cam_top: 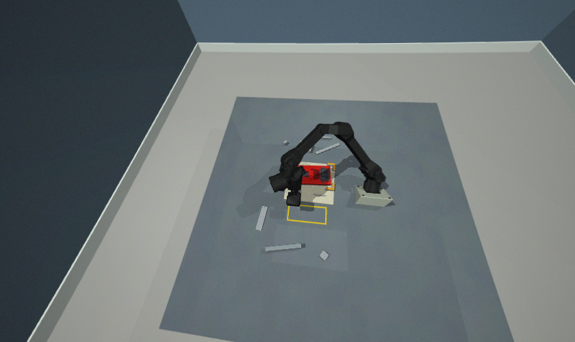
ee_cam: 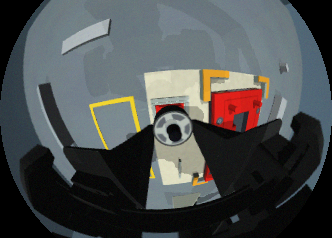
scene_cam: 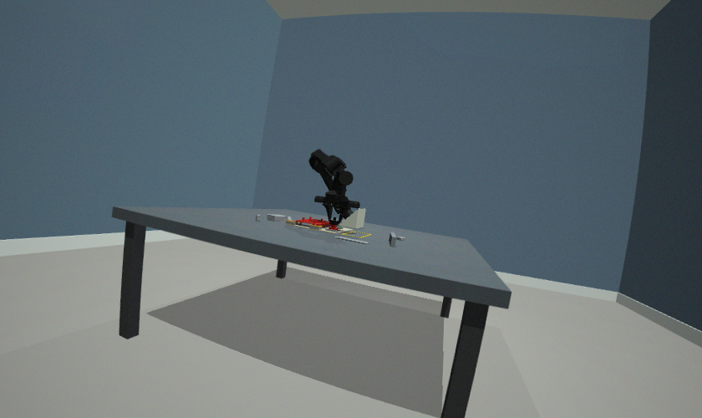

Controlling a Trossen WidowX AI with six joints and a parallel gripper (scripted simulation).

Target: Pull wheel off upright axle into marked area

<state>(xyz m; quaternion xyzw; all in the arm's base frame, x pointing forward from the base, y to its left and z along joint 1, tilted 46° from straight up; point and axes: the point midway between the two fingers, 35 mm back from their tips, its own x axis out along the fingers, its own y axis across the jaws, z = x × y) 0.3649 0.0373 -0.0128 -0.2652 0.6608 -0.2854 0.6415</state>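
Now: the dark axle 1 cm below my gripper tip. Round my gripper tip: wheel: right at my gripper tip; cream base plate: 10 cm to the right, 6 cm behind, 3 cm below.
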